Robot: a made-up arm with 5 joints.
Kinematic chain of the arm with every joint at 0, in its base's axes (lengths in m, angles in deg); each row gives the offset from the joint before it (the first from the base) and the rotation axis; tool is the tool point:
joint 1: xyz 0 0 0.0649 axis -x
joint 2: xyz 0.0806 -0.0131 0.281 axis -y
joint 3: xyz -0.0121 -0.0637 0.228 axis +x
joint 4: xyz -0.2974 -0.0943 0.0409 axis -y
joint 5: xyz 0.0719 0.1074 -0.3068 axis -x
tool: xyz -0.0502 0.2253 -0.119
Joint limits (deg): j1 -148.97..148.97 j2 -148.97..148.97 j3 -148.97..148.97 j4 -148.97..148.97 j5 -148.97..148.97
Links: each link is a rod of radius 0.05 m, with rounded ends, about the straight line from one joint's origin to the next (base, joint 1, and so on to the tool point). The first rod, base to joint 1, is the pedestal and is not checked.
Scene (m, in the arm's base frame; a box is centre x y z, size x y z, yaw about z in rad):
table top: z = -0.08
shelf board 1: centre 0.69 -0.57 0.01 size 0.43 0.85 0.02 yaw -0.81
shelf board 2: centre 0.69 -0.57 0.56 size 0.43 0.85 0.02 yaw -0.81
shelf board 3: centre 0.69 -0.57 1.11 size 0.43 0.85 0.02 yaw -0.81
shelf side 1: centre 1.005 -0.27 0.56 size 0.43 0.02 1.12 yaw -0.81
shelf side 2: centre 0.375 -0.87 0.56 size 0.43 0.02 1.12 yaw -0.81
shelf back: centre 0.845 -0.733 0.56 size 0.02 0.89 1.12 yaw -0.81
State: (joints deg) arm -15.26 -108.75 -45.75 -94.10 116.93
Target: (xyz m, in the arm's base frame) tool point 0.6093 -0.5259 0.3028
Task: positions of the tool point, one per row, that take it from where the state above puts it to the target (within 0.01 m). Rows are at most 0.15 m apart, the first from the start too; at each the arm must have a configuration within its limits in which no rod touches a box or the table.
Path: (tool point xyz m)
1: 0.6458 -0.3494 0.8725
2: 0.5720 -0.2747 0.8753
3: 0.4981 -0.1787 0.8621
4: 0.5091 -0.1981 0.7964
5: 0.5153 -0.2267 0.7174
6: 0.5130 -0.2595 0.6256
7: 0.4980 -0.2908 0.5230
8: 0.4669 -0.3145 0.4137
9: 0.4183 -0.3252 0.3028
10: 0.4532 -0.3682 0.3314
11: 0.4897 -0.4111 0.3476
12: 0.5280 -0.4529 0.3492
13: 0.5680 -0.4919 0.3347
14: 0.6093 -0.5259 0.3029

